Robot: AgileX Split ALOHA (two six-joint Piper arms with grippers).
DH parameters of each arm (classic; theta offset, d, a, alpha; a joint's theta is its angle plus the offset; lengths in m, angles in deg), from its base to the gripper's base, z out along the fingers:
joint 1: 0 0.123 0 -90
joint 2: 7.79 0 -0.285 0
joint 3: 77.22 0 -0.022 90
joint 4: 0 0.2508 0 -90
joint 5: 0 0 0.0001 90
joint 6: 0 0.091 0 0
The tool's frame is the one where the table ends.
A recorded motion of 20 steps. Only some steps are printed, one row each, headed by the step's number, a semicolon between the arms.
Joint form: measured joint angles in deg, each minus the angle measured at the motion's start. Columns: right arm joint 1, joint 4, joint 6, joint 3, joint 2, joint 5; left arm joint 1, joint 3, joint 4, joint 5, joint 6, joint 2.
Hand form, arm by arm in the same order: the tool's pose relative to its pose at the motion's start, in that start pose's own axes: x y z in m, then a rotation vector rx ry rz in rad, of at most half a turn. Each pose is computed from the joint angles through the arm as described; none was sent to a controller.
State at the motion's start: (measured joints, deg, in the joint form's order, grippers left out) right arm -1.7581 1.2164 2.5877 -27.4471 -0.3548 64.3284; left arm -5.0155 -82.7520 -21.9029 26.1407 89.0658 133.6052
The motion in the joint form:
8: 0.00 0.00 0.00 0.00 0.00 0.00; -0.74 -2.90 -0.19 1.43 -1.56 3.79
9: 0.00 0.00 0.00 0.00 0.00 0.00; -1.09 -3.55 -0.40 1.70 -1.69 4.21
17: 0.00 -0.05 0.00 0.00 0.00 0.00; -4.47 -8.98 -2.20 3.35 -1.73 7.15
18: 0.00 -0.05 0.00 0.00 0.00 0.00; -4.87 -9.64 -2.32 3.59 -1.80 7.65
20: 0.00 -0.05 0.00 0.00 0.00 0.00; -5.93 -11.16 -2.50 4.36 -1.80 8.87
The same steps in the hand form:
8: 0.0000 0.0000 0.0000 0.0000 0.0000 0.0000; -0.0026 -0.0027 0.0204 0.0427 0.0018 -0.0207
9: 0.0000 0.0000 0.0000 0.0000 0.0000 0.0000; -0.0056 -0.0025 0.0224 0.0454 -0.0025 -0.0199
17: 0.0000 -0.0001 0.0000 0.0008 0.0000 -0.0004; -0.0365 -0.0009 0.0347 0.0521 -0.0466 0.0142
18: 0.0000 -0.0001 0.0000 0.0008 0.0000 -0.0004; -0.0398 -0.0014 0.0372 0.0559 -0.0501 0.0182
20: 0.0000 -0.0001 0.0000 0.0008 0.0000 -0.0004; -0.0480 -0.0041 0.0434 0.0701 -0.0573 0.0339

